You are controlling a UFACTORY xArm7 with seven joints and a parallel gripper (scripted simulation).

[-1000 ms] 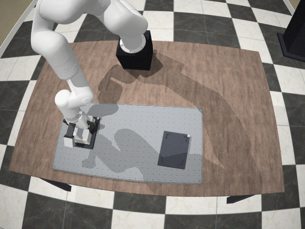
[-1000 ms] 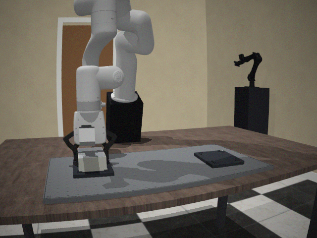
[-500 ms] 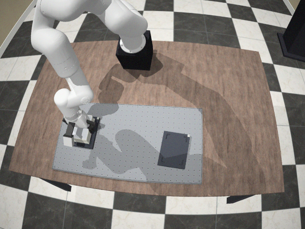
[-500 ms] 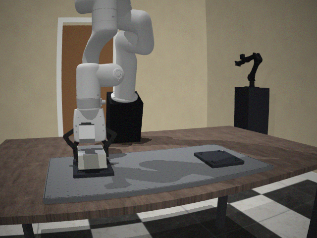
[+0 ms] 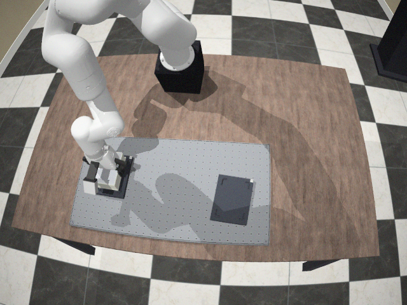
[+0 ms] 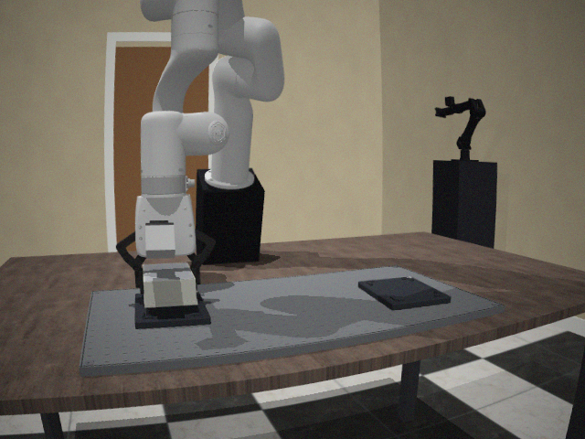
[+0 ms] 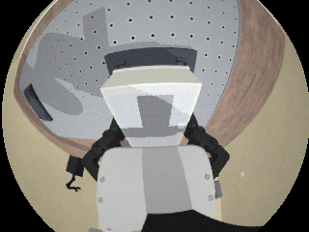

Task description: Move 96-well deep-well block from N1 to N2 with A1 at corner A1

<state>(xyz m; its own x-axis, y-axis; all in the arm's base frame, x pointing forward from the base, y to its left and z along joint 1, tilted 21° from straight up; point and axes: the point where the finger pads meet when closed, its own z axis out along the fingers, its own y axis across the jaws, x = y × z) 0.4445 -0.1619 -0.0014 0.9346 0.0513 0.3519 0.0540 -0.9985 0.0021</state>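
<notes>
The plate nest N1 lies 4 cm below my hand. From my hand the other things lie so: plate nest N2: 43 cm to the left, 4 cm below, 1 cm ahead; then 96-well deep-well block: right at my hand.
</notes>
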